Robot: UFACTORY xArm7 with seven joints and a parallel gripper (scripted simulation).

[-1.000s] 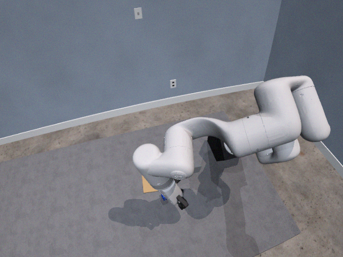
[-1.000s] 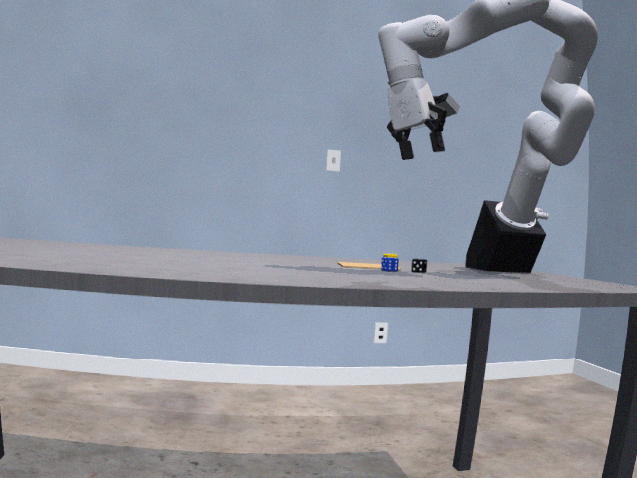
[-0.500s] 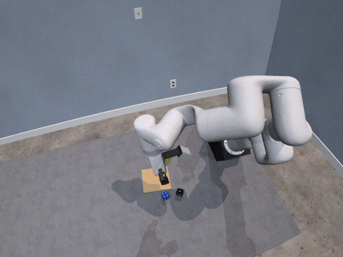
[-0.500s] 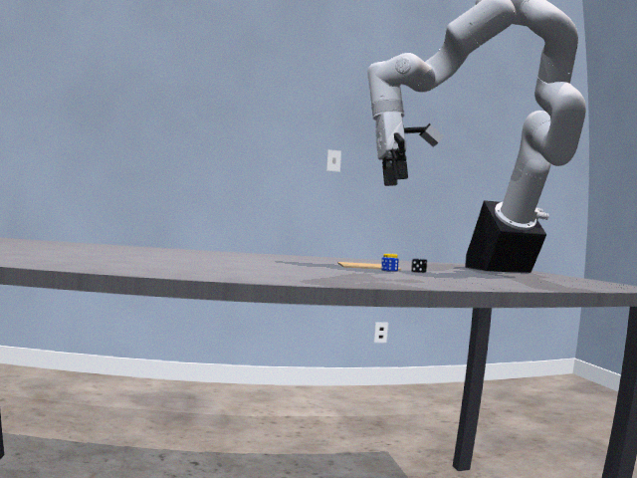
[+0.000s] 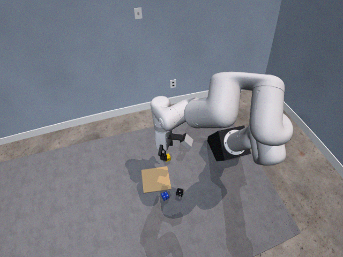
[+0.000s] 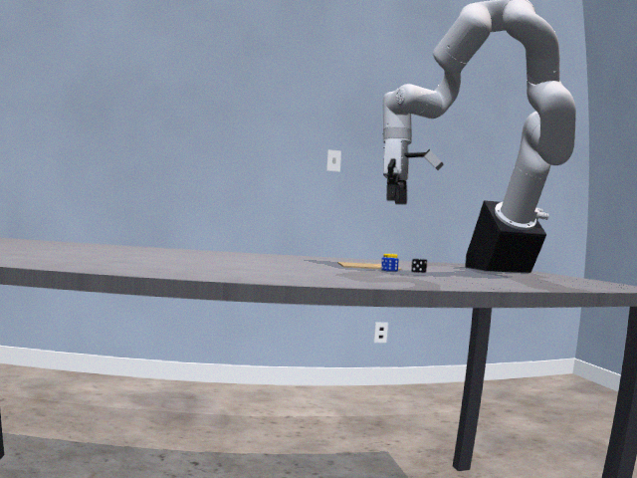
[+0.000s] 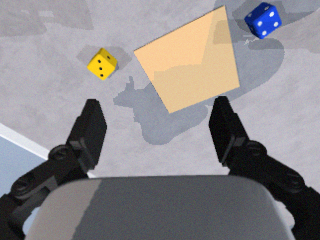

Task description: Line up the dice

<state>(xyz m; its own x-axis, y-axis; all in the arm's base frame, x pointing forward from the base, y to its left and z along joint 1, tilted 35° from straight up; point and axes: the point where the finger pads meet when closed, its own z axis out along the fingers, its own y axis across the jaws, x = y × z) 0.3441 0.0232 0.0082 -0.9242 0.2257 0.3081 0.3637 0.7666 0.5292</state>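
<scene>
My gripper is now 160 mm above the yellow die and 80 mm to the left of it. The rest, counted from my hand: tan mat 170 mm below, 70 mm ahead, 40 mm to the left; then black die 160 mm below, 140 mm to the left, 40 mm behind; then blue die 160 mm below, 150 mm to the left, 30 mm ahead.
</scene>
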